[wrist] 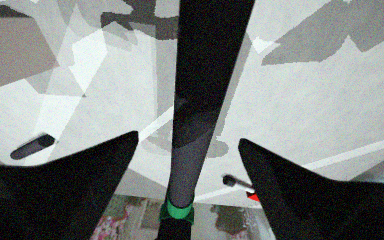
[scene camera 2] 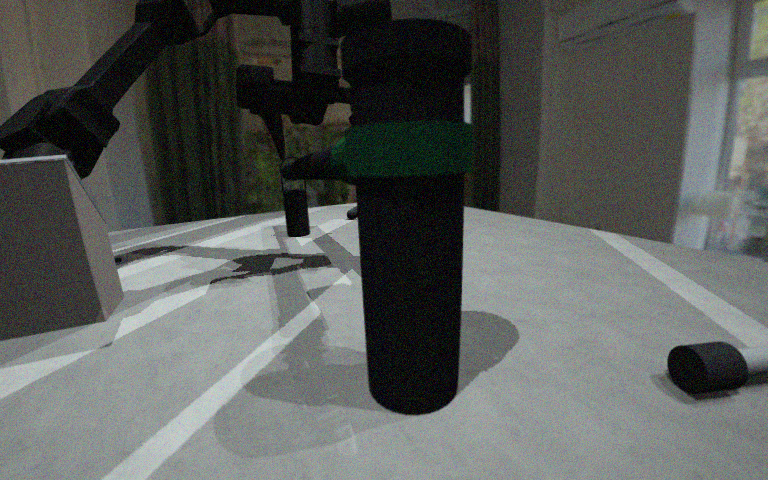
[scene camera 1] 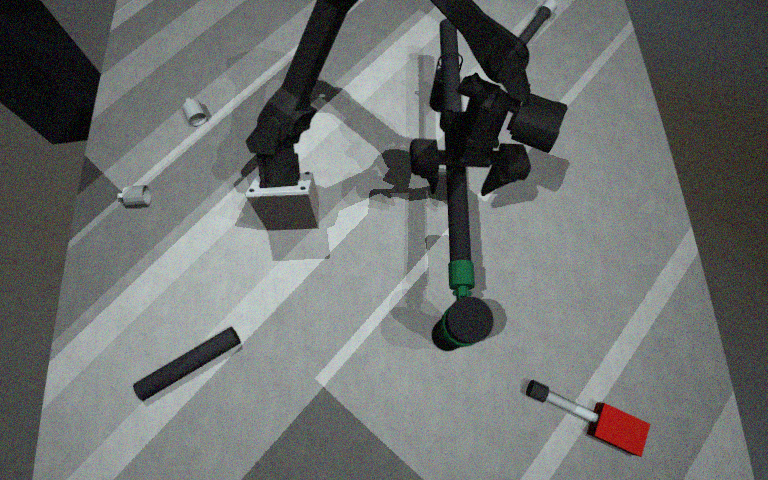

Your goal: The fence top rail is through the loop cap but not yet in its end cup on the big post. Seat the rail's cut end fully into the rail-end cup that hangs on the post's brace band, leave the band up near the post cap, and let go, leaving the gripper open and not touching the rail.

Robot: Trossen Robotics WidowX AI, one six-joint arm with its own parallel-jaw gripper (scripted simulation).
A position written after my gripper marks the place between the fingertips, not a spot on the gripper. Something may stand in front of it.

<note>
My gripper (scene camera 2: 320,159) is open, with nothing in its grasp. Also in view: a dark top rail (scene camera 2: 317,166), a handle (scene camera 1: 611,425), a green rail-end cup (scene camera 1: 461,272) and a big dark post (scene camera 2: 410,227).
The dark top rail shows as well in the wrist view (wrist: 208,46). My gripper is seen too in the wrist view (wrist: 190,139) and in scene camera 1 (scene camera 1: 457,193). The big dark post also shows in scene camera 1 (scene camera 1: 469,320).
</note>
